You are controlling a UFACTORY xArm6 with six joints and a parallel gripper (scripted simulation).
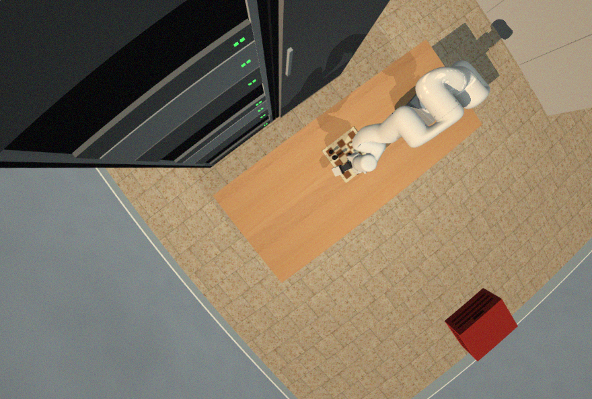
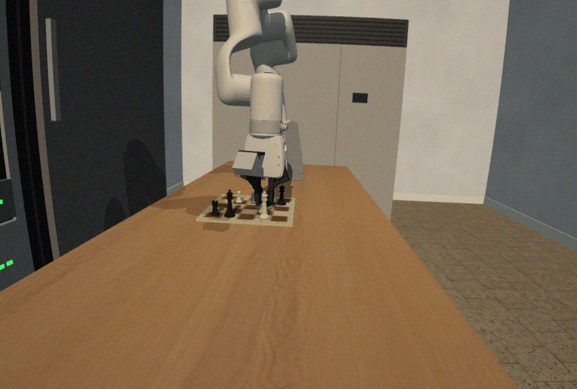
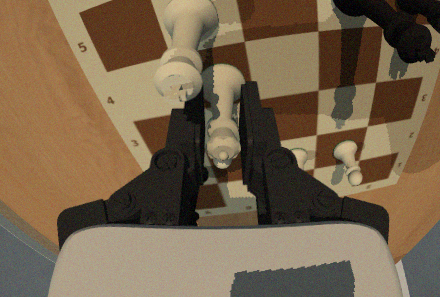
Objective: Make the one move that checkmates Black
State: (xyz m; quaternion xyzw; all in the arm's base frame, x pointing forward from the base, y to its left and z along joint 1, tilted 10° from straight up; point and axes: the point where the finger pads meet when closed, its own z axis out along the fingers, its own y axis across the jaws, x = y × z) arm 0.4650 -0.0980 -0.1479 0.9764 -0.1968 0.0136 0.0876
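Now: hand 40 mm short of the tall white piece and 10 mm above it. Also, from my hand: black chess piece 80 mm to the right, 30 mm ahead, 10 mm below; then chessboard 40 mm below, 40 mm behind, 30 mm to the right.
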